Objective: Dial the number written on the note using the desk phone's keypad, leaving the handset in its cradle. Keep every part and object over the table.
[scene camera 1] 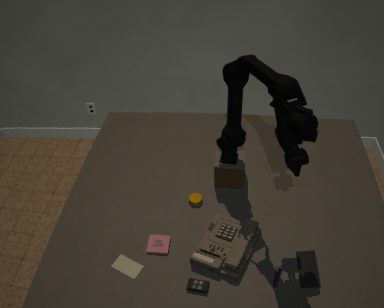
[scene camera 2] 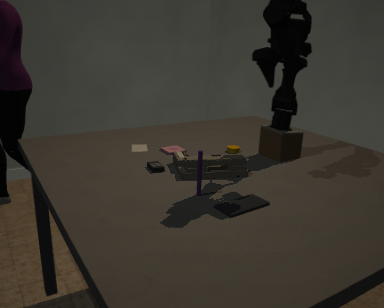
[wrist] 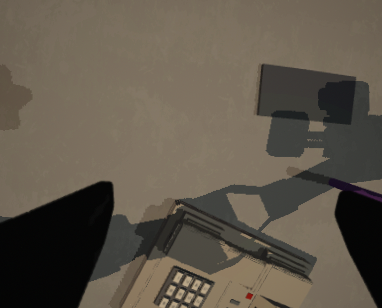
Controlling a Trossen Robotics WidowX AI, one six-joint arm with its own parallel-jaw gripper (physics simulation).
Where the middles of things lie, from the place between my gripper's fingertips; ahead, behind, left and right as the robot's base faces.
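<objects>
The desk phone [scene camera 2: 224, 171] is 27 cm below my hand, 18 cm to the right of it and 12 cm ahead of it. Then there is the dark flat slab [scene camera 1: 307, 264], which I find 10 cm to the left of my hand and 17 cm ahead of it, and 29 cm below it.
</objects>
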